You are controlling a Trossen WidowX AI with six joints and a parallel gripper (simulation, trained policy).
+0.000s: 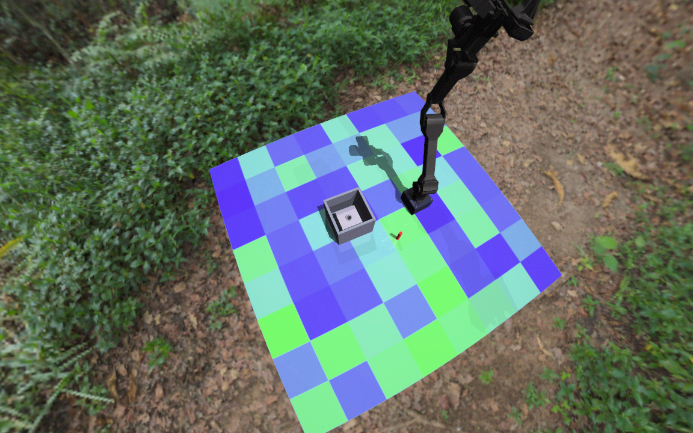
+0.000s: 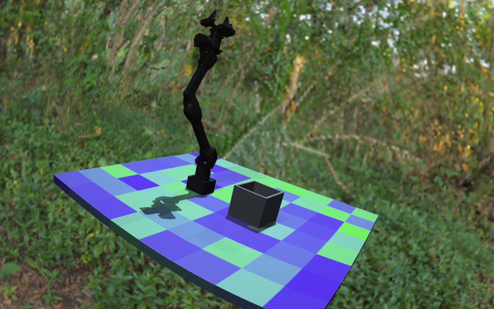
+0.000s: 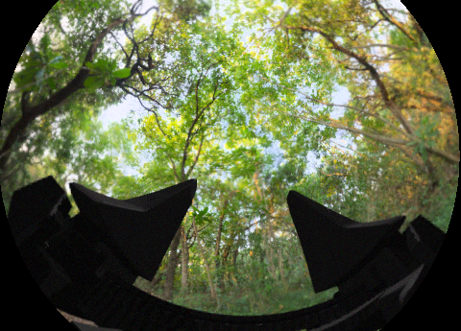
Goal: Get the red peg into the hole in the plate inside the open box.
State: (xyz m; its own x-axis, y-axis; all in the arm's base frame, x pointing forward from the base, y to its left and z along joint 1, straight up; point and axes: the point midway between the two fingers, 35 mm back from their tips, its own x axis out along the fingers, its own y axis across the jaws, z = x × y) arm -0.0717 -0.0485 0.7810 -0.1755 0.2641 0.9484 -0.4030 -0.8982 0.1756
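Now: gripper tip 840 mm above the red peg, 270 mm short of it and 130 mm to the right of it. Also, from my gripper tip: light plate: 830 mm below, 400 mm ahead, 60 mm to the right.
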